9 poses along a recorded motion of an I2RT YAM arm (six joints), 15 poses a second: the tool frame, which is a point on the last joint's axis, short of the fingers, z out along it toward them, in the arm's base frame.
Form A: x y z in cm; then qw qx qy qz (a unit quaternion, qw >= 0).
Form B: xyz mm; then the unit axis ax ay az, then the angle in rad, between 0 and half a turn. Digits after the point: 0 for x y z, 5 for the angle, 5 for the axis.
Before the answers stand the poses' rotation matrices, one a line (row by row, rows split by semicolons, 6 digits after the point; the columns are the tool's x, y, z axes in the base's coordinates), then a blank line. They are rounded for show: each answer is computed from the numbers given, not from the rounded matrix.
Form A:
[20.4 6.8 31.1 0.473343 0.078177 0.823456 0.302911]
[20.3 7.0 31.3 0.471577 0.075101 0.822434 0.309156]
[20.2 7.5 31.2 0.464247 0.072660 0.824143 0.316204]
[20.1 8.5 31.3 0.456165 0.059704 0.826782 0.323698]
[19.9 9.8 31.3 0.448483 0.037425 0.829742 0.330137]
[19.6 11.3 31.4 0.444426 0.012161 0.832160 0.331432]
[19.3 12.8 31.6 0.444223 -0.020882 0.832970 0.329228]
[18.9 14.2 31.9 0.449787 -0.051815 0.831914 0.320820]
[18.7 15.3 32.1 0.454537 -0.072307 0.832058 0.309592]
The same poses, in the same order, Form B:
-0.539670 -0.158011 0.826916; 0.415512 0.804267 0.424859; -0.732193 0.572877 -0.368383
-0.543950 -0.168050 0.822118; 0.415113 0.797565 0.437689; -0.729246 0.579353 -0.364075
-0.558391 -0.173829 0.811161; 0.413357 0.789471 0.453730; -0.719260 0.588658 -0.368980
-0.576698 -0.196595 0.792950; 0.394044 0.783310 0.480786; -0.715646 0.589725 -0.374266
-0.594925 -0.234016 0.768961; 0.358228 0.779218 0.514288; -0.719540 0.581426 -0.379745
-0.604675 -0.274354 0.747728; 0.314834 0.780010 0.540800; -0.731606 0.562418 -0.385277
-0.604460 -0.327289 0.726299; 0.257713 0.782346 0.567026; -0.753799 0.529921 -0.388550
-0.590014 -0.374813 0.715122; 0.202390 0.788779 0.580401; -0.781615 0.487178 -0.389532
-0.576336 -0.401769 0.711631; 0.161115 0.797849 0.580929; -0.801174 0.449465 -0.395098

[204 68 311 0.08875 0.93481 0.34387 2.15543]
[203 70 313 0.08517 0.93265 0.35059 2.15944]
[202 75 312 0.08204 0.93049 0.35701 2.17602]
[201 85 313 0.06709 0.92908 0.36375 2.19423]
[199 98 313 0.04187 0.92834 0.36937 2.21146]
[196 113 314 0.01358 0.92894 0.36998 2.22053]
[193 128 316 -0.02331 0.92974 0.36748 2.22098]
[189 142 319 -0.05801 0.93145 0.35921 2.20854]
[187 153 321 -0.08118 0.93413 0.34757 2.19789]

